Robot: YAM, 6 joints.
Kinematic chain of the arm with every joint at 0, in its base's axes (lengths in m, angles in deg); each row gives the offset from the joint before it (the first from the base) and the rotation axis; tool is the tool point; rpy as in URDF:
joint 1: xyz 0 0 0.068 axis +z
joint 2: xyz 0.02 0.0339 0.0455 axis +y
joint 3: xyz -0.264 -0.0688 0 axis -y
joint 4: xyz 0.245 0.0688 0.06 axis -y
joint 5: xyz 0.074 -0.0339 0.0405 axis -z
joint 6: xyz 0.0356 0 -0.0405 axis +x
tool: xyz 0 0 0 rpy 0 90 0
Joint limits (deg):
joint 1: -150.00..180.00
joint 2: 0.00..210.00
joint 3: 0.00..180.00
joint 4: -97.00..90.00
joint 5: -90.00..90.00
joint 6: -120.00..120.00
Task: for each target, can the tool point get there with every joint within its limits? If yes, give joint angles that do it. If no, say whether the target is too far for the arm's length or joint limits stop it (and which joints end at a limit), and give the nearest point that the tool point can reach.
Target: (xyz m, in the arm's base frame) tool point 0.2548 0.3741 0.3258
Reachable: yes | joints 52.01 112.56 103.21 -23.49 -56.00 -64.58
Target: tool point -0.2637 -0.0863 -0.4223
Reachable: no: joint limits stop it (at a limit: joint 1, joint 2) | nearest point -0.2432 -0.1162 -0.3729 | short by 0.061 m
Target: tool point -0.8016 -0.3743 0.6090
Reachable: no: too far | nearest point -0.4900 -0.2752 0.4253 | short by 0.375 m
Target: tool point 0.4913 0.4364 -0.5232
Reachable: no: too far | nearest point 0.3561 0.3163 -0.2998 | short by 0.287 m
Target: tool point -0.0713 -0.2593 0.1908
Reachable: yes | joints -104.73 88.97 57.19 -50.98 4.82 87.42
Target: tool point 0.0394 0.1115 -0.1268
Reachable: yes | joints 65.47 163.87 42.45 -15.83 -17.08 -83.71
